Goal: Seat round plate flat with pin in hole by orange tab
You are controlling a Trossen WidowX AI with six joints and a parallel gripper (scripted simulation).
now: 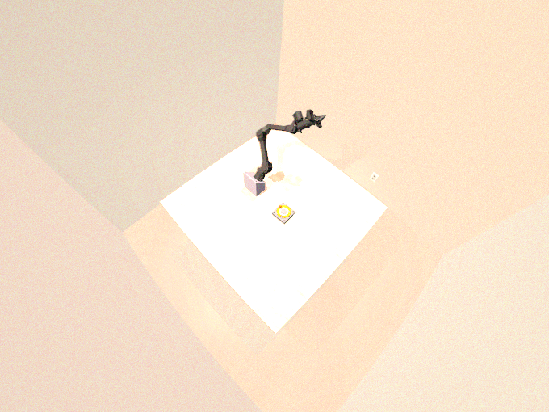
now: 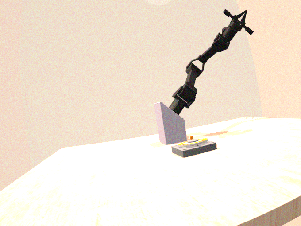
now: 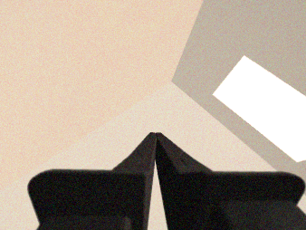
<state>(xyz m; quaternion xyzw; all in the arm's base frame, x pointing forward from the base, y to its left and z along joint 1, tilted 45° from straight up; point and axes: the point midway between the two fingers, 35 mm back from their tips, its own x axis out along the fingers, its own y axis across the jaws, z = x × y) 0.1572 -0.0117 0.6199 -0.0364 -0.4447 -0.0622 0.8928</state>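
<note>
Right now the round plate is 56 cm below my gripper tip, 46 cm to the right of it and 9 cm ahead of it. Also, from my gripper tip: grey square base (57 cm below, 47 cm to the right, 11 cm ahead).
</note>
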